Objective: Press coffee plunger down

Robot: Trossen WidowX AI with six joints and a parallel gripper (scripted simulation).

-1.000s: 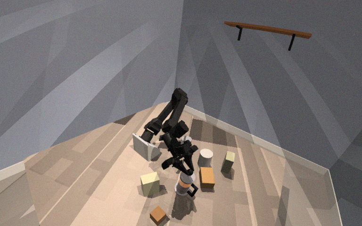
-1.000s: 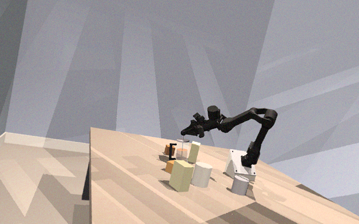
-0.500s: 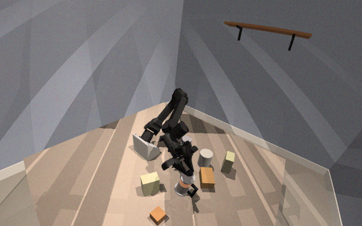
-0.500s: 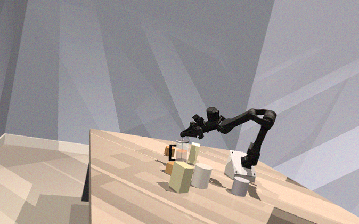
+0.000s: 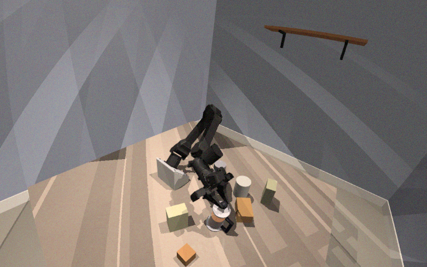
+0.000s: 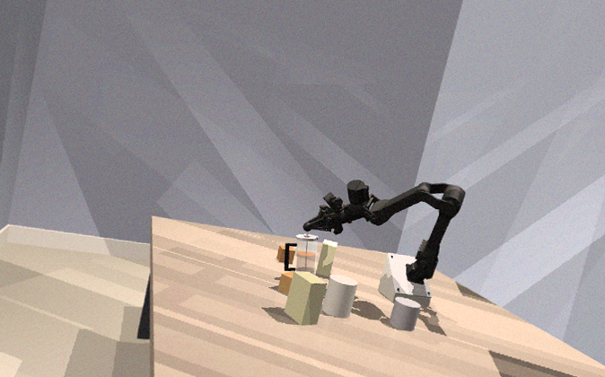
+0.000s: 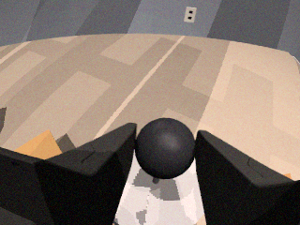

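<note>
My gripper tip is now 9 cm above the glass coffee press, 1 cm to the right of it and 1 cm past it. Round my gripper tip: small orange cube: 18 cm to the right, 15 cm below, 1 cm behind; then pale cylinder: 25 cm to the left, 13 cm below, 7 cm behind; then orange block: 16 cm to the left, 15 cm below, 2 cm ahead.
</note>
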